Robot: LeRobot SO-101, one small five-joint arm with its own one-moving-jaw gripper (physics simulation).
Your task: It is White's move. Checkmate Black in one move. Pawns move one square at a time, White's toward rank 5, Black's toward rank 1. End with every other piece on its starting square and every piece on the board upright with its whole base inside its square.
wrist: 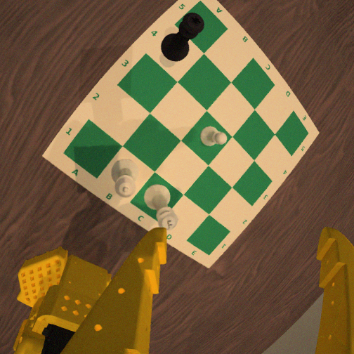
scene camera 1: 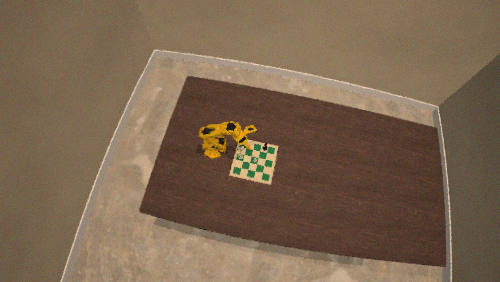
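Pixels of known places: hand at its tool point: (scene camera 1: 245, 141); arm's base at its link origin: (scene camera 1: 217, 150).
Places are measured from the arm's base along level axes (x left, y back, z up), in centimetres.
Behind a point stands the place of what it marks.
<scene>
The chessboard (scene camera 1: 238, 163) {x -5.1, y -12.7, z 0.6 cm} (wrist: 178, 111) lies flat. A black king (scene camera 1: 265, 146) {x 5.5, y -24.9, z 5.0 cm} (wrist: 181, 40) stands upright on A4. A white pawn (scene camera 1: 254, 160) {x -2.1, y -20.7, z 1.6 cm} (wrist: 211, 136) stands upright on C3. A white piece with a round top (wrist: 124, 176) stands on B1. A taller white piece with a mark on its top (scene camera 1: 240, 156) {x -1.8, y -13.1, z 2.7 cm} (wrist: 159, 200) stands on C1. My gripper (scene camera 1: 249, 146) (wrist: 245, 230) is open, with a wide gap and no piece between its jaws. In the wrist view the left jaw's tip is drawn beside the head of the C1 piece; contact cannot be told.
The yellow arm (scene camera 1: 220, 130) {x -0.2, y -3.8, z 25.9 cm} reaches over the board's A1 corner from its base on the left in the scene view. The board rests on a dark wooden table (scene camera 1: 340, 175) {x -0.5, y -68.1, z 0.0 cm} (wrist: 45, 60). The two tall white pieces stand close together on neighbouring squares.
</scene>
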